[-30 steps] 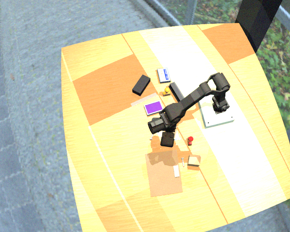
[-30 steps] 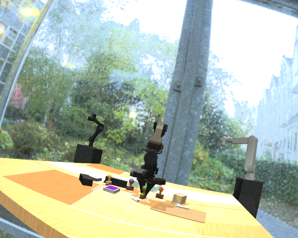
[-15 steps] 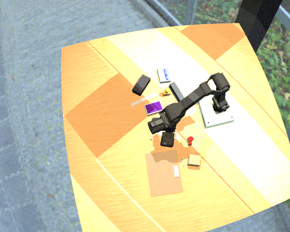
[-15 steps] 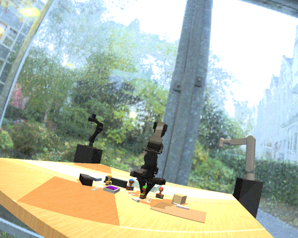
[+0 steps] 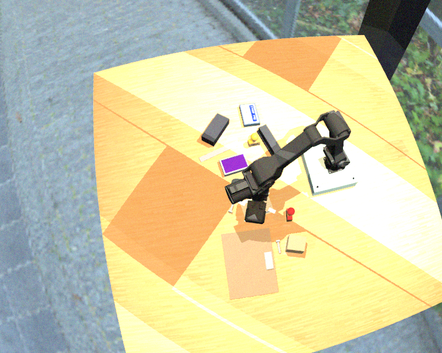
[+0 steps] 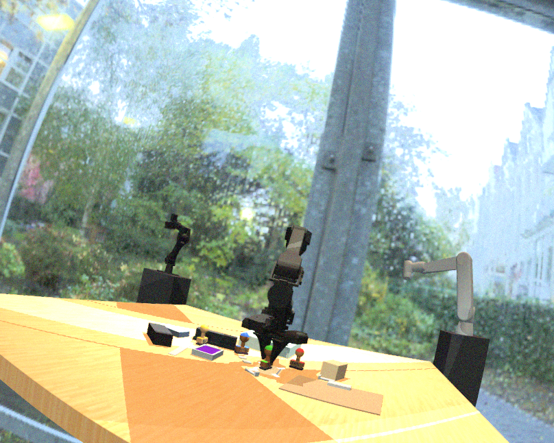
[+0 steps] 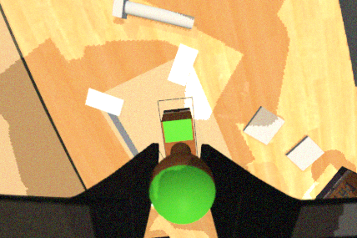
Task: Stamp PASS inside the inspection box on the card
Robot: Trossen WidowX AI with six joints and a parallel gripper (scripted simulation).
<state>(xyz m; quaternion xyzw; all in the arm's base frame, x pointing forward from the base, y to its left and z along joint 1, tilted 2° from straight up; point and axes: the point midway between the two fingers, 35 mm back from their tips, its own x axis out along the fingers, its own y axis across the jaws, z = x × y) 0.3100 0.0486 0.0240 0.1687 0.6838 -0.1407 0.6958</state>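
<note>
Right now the white card is 1 cm to the left of my gripper tip and 3 cm below it. The rest, counted from my gripper tip: red-knobbed stamp (10 cm behind, 7 cm to the left); green-knobbed stamp (right at my gripper tip); blue-knobbed stamp (10 cm behind, 10 cm to the right).
</note>
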